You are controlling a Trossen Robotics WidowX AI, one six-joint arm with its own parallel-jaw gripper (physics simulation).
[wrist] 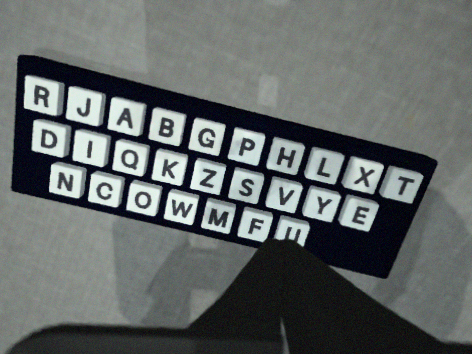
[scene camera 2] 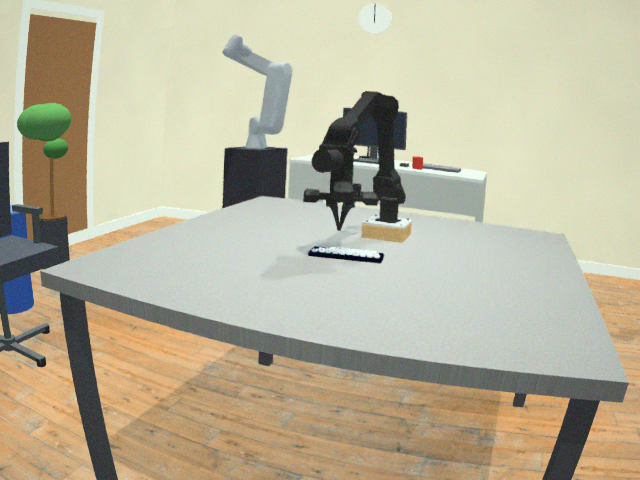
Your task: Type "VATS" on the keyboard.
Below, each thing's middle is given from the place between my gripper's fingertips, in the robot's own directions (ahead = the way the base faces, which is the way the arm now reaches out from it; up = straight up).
Right now my hand is 10 mm to the left of the V key (wrist: 283,194) and 50 mm above it. Round my hand: dark keyboard (wrist: 373,252) (10 mm behind, 20 mm to the left, 60 mm below); then T key (wrist: 400,184) (40 mm ahead, 50 mm to the right, 50 mm below); then S key (wrist: 246,185) (10 mm to the left, 50 mm below).
